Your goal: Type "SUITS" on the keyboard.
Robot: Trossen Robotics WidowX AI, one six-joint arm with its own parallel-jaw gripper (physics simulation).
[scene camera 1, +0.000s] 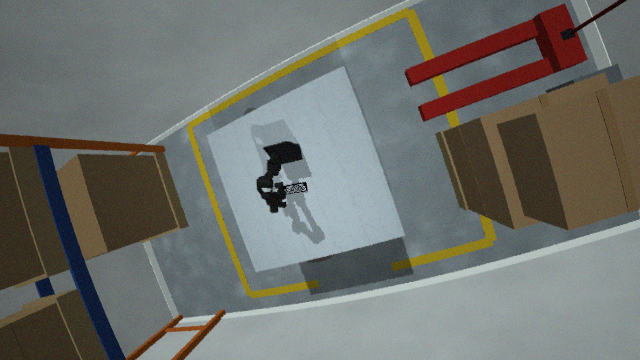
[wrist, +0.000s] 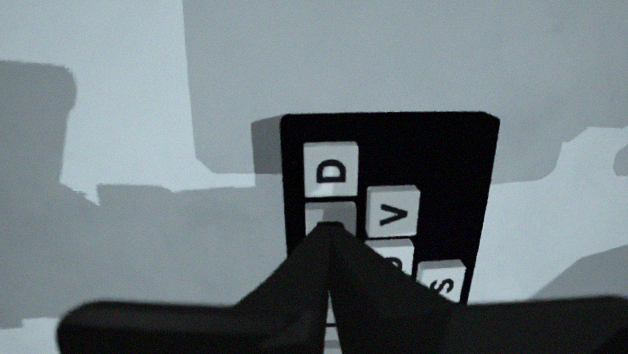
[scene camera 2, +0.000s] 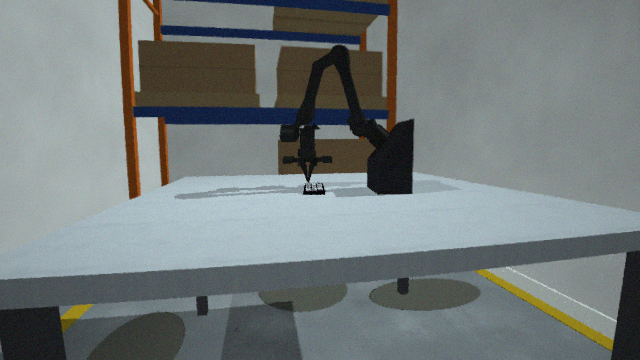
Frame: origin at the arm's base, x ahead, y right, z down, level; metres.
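Where they show: gripper, between the fingertips: (scene camera 1: 285, 193) (wrist: 327, 239) (scene camera 2: 308, 182); arm's base, origin of its link: (scene camera 1: 275, 155) (scene camera 2: 384, 141).
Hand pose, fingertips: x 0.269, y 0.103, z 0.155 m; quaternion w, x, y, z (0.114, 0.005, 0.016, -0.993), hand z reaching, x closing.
Observation:
Each offset is from my fingertips to the top centre of the thing. Level surfaces: height alone.
The black keyboard @(dx -0.009, dy -0.074, dz +0.004 m) (scene camera 1: 298, 188) (scene camera 2: 314, 193) (wrist: 440, 150) with white letter keys lies flat on the table. My gripper (scene camera 1: 283, 191) (scene camera 2: 308, 180) (wrist: 327, 239) is shut and empty, pointing down at one end of it. In the wrist view the closed tips overlap the lower part of the U key @(dx -0.002, dy +0.000, dz +0.004 m) (wrist: 318, 212), hiding its letter. Whether they touch it I cannot tell. The D key @(dx -0.005, dy +0.021, dz +0.004 m) (wrist: 331, 170) is just above it in that view. The V key @(dx -0.023, dy +0.002, dz +0.004 m) (wrist: 393, 212) and the S key @(dx -0.037, dy -0.032, dz +0.004 m) (wrist: 442, 280) show to the right. The fingers hide the I and T keys.
The keyboard lies on the pale table @(dz +0.020 m) (scene camera 1: 350, 200) (scene camera 2: 320, 230). The arm's black base (scene camera 1: 286, 151) (scene camera 2: 392, 165) stands on the same table. Beyond the table are a rack (scene camera 1: 55, 200) (scene camera 2: 127, 100) with cartons, a red pallet jack (scene camera 1: 562, 37) and stacked cartons (scene camera 1: 585, 165).

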